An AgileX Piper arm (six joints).
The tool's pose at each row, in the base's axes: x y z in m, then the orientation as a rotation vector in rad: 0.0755, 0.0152, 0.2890, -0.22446, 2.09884, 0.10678; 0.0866, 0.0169, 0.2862, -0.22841, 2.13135, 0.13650; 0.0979, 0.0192, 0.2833, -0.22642, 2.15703, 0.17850; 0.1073, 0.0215, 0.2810, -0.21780, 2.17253, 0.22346; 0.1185, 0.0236, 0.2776, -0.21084, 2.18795, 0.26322; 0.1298, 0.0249, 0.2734, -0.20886, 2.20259, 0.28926
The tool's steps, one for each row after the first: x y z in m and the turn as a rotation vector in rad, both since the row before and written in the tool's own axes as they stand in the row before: -0.0033, -0.0005, 0.0111, -0.02364, 0.03138, 0.01267; -0.0038, -0.0002, 0.0113, -0.02973, 0.02388, 0.02077; -0.0035, 0.0000, 0.0093, -0.02906, 0.01347, 0.02517; -0.0037, -0.0009, 0.0113, -0.02580, 0.01419, 0.02192; -0.0033, -0.0020, 0.0115, -0.01763, 0.01439, 0.01313
